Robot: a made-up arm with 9 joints. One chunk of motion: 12 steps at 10 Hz.
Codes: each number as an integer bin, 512 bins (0 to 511) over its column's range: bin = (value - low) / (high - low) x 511, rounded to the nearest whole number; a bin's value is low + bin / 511 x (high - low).
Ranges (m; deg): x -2.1..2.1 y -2.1..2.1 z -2.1..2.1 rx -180..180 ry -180..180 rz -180..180
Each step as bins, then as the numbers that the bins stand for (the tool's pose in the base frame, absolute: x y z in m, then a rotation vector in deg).
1 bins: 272 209 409 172 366 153
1 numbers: 0.1356 -0.3822 1.2616 -58.83 77.85 -72.21
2 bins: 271 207 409 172 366 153
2 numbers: 0.1274 -0.3986 1.2616 -58.83 77.85 -72.21
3 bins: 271 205 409 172 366 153
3 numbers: 0.1274 -0.4151 1.2616 -58.83 77.85 -72.21
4 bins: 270 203 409 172 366 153
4 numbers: 0.1192 -0.4315 1.2616 -58.83 77.85 -72.21
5 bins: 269 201 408 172 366 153
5 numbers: 0.1110 -0.4479 1.2534 -58.83 77.85 -72.21
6 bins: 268 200 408 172 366 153
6 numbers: 0.1027 -0.4562 1.2534 -58.83 77.85 -72.21
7 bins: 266 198 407 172 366 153
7 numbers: 0.0863 -0.4726 1.2452 -58.83 77.85 -72.21
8 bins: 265 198 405 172 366 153
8 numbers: 0.0781 -0.4726 1.2288 -58.83 77.85 -72.21
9 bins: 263 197 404 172 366 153
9 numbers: 0.0616 -0.4808 1.2205 -58.83 77.85 -72.21
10 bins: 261 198 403 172 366 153
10 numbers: 0.0452 -0.4726 1.2123 -58.83 77.85 -72.21
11 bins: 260 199 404 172 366 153
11 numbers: 0.0370 -0.4644 1.2205 -58.83 77.85 -72.21
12 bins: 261 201 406 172 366 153
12 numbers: 0.0452 -0.4479 1.2370 -58.83 77.85 -72.21
